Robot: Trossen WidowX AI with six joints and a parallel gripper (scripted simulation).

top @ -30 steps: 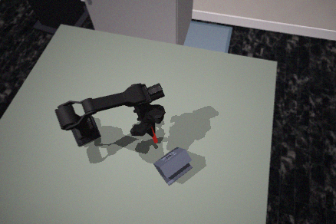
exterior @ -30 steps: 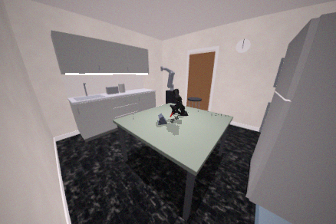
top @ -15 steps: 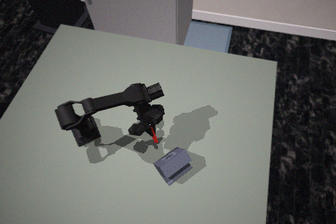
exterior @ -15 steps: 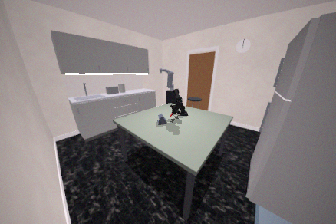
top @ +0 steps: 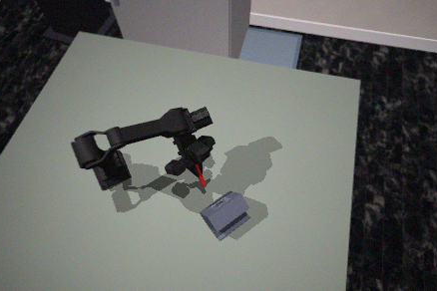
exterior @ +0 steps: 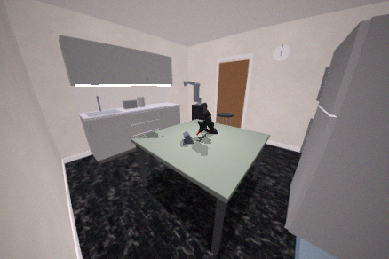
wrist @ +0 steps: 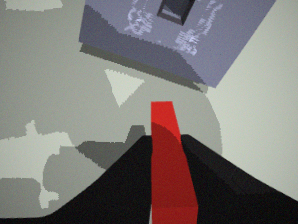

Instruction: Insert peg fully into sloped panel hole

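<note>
Now: hand 3 cm above the red peg, 2 cm short of it and 1 cm to the left of it.
</note>
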